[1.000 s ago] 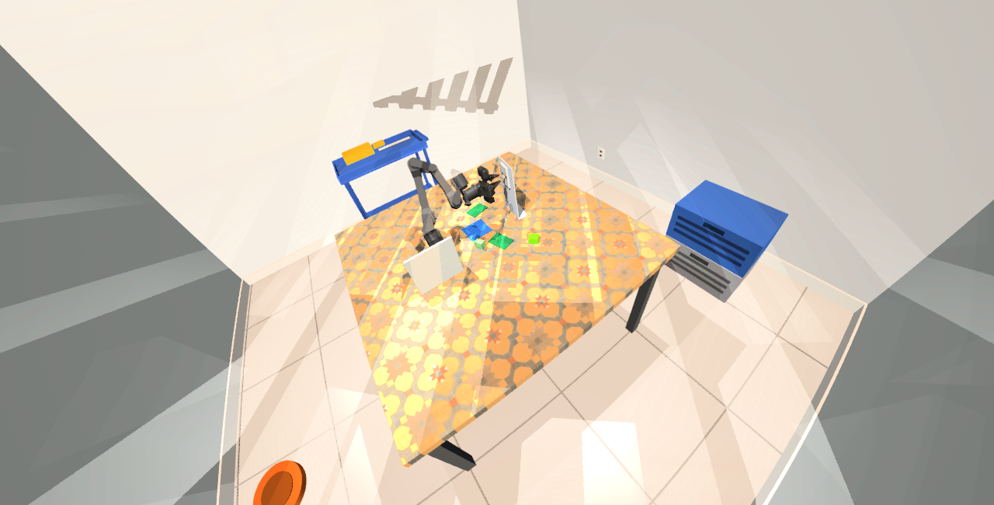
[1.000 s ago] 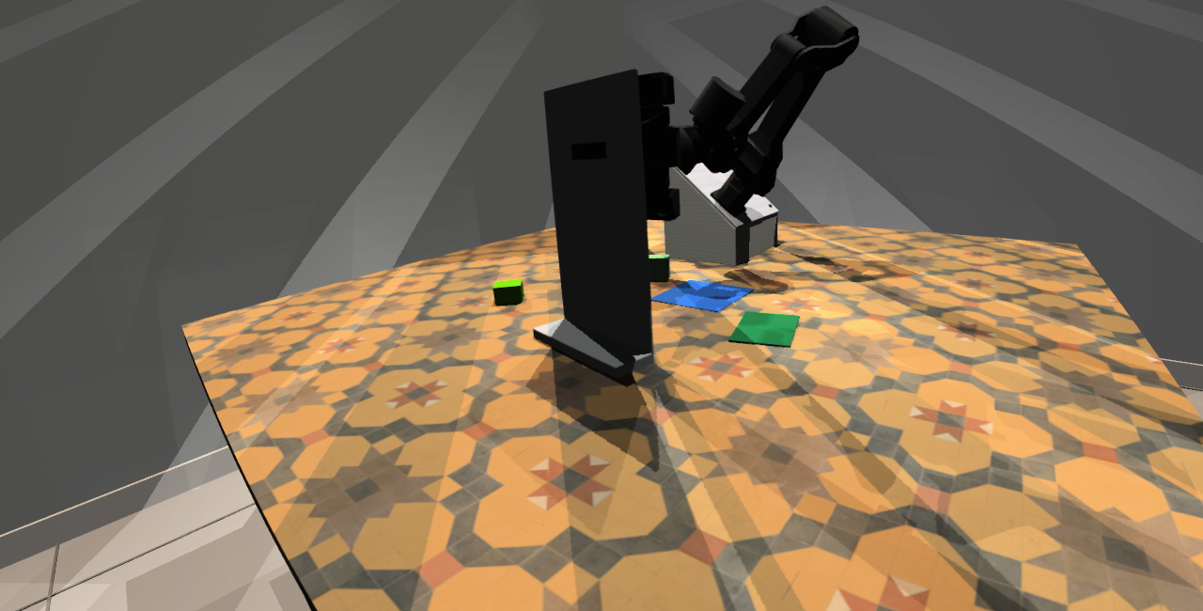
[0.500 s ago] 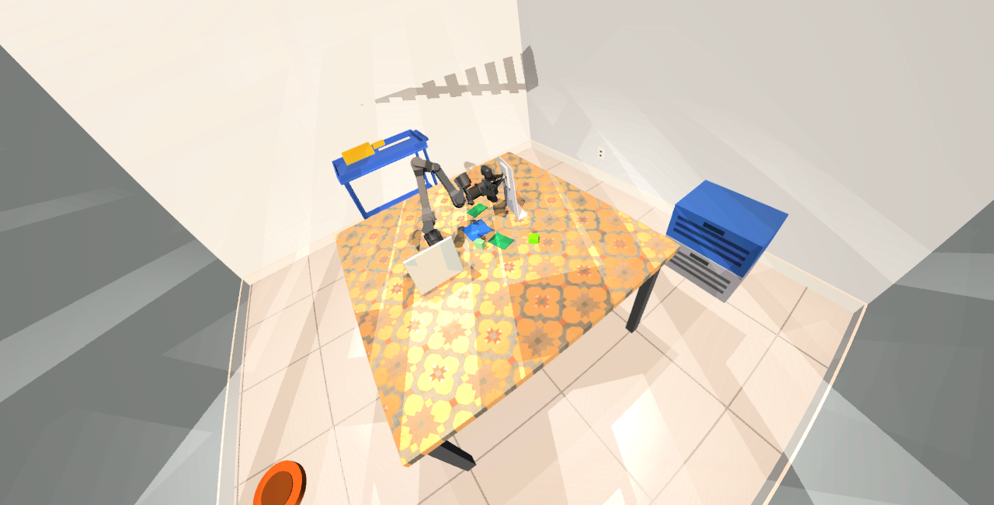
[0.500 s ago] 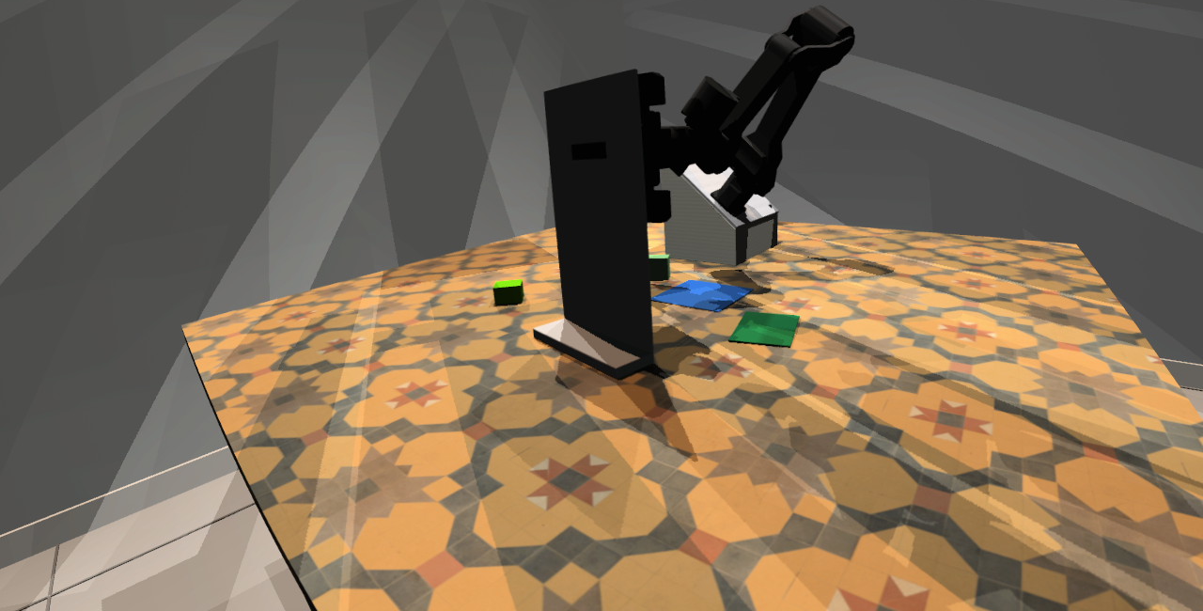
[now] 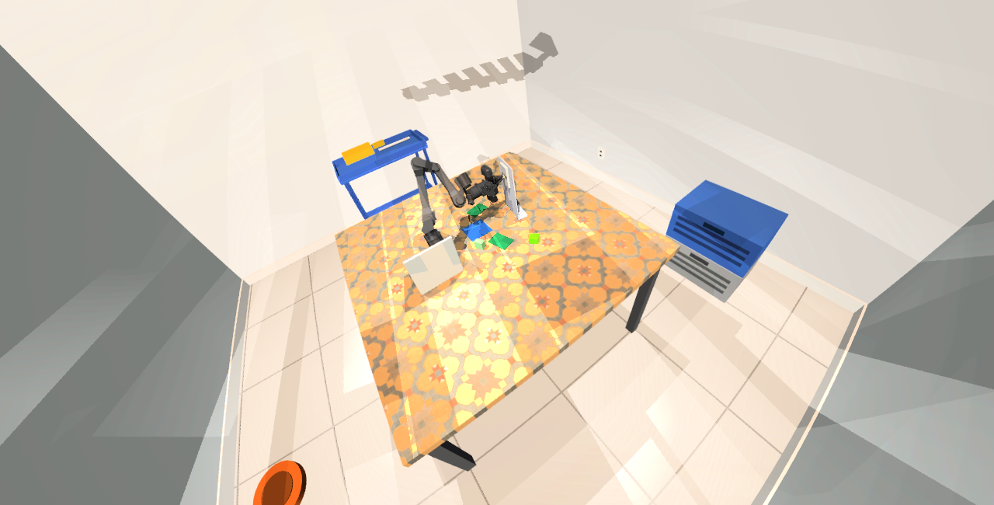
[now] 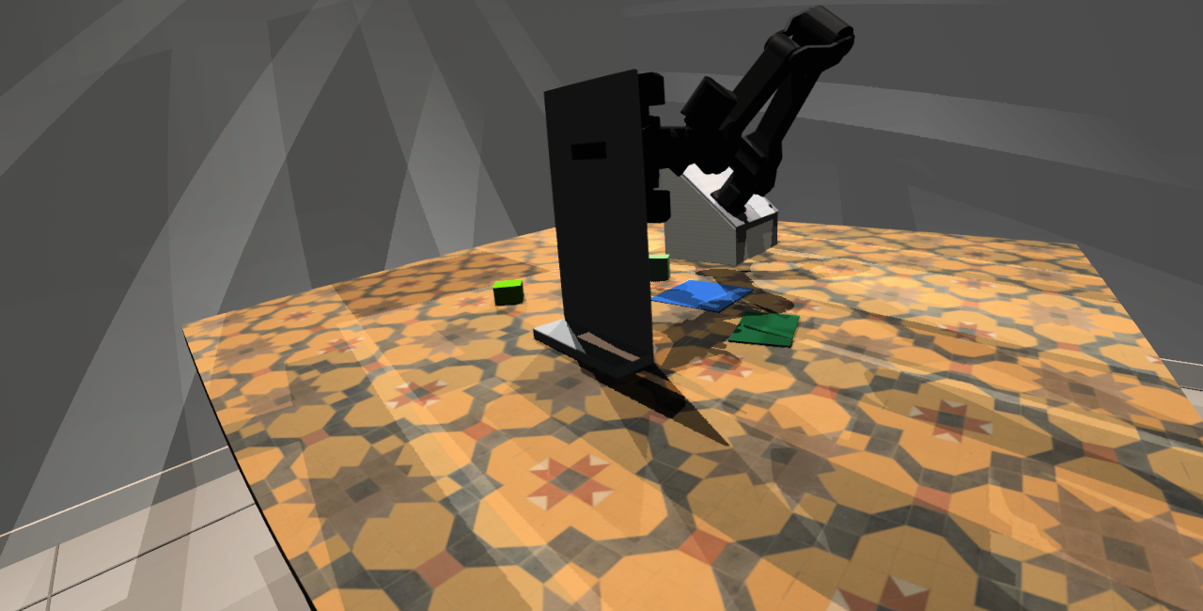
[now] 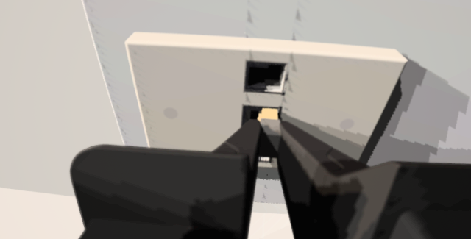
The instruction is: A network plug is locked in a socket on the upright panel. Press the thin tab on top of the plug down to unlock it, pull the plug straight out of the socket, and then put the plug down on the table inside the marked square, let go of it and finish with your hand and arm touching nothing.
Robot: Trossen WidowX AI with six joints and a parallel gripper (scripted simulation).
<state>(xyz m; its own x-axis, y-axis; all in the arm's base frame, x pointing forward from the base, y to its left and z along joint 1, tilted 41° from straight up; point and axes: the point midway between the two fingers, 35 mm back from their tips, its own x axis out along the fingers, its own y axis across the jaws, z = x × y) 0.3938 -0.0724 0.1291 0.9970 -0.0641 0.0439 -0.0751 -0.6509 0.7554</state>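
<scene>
My gripper tip is 22 cm above the blue square, 20 cm past it and 2 cm to the right of it. The rest, counted from my gripper tip: yellowish tab (1 cm ahead); then upright panel (9 cm below, 2 cm ahead, 1 cm to the right); then network plug (1 cm ahead).
</scene>
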